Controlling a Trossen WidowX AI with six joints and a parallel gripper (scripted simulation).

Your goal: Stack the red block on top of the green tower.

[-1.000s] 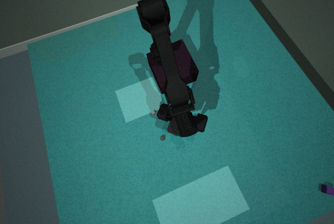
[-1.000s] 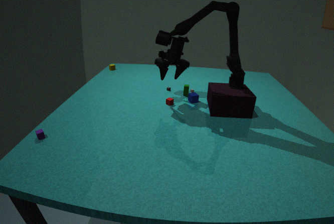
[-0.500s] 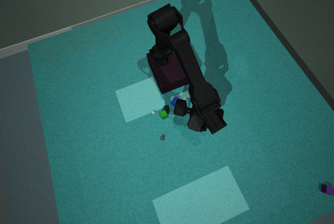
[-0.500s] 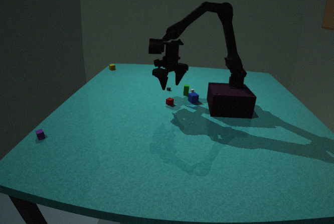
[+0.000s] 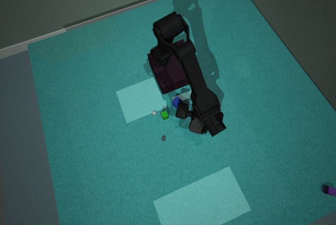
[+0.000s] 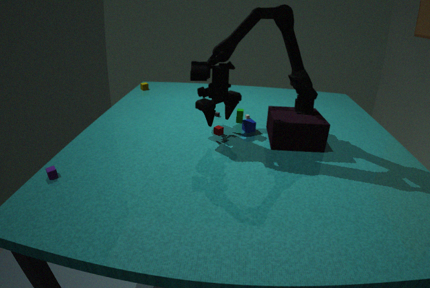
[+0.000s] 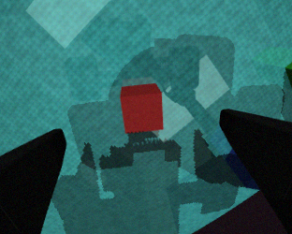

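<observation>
My gripper tip is 3 cm above the red block. Also, from my gripper tip: small white cube 18 cm to the right, 9 cm behind, 4 cm below; small grey cube 17 cm to the right, 4 cm below, 4 cm ahead; blue block 11 cm behind, 6 cm to the right, 2 cm below.
</observation>
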